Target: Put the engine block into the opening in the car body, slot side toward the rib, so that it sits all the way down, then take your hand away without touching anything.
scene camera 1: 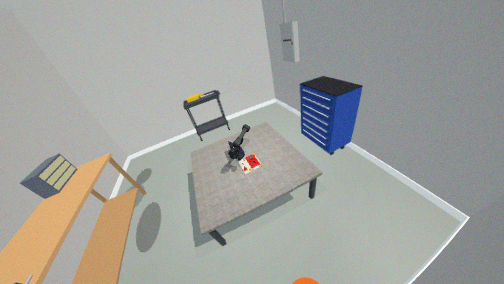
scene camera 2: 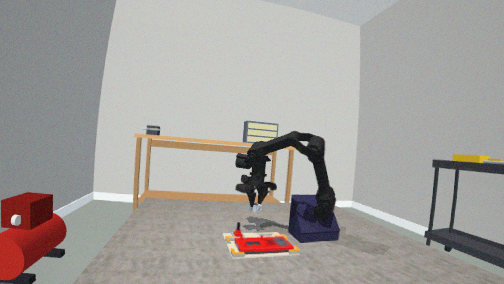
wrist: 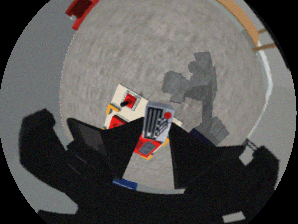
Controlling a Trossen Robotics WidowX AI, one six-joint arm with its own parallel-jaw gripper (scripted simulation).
Labels:
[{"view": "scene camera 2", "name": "my gripper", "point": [255,206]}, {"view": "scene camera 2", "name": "red car body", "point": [277,244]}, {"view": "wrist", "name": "my gripper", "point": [156,122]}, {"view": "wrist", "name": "grey engine block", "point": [158,117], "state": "held by my gripper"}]

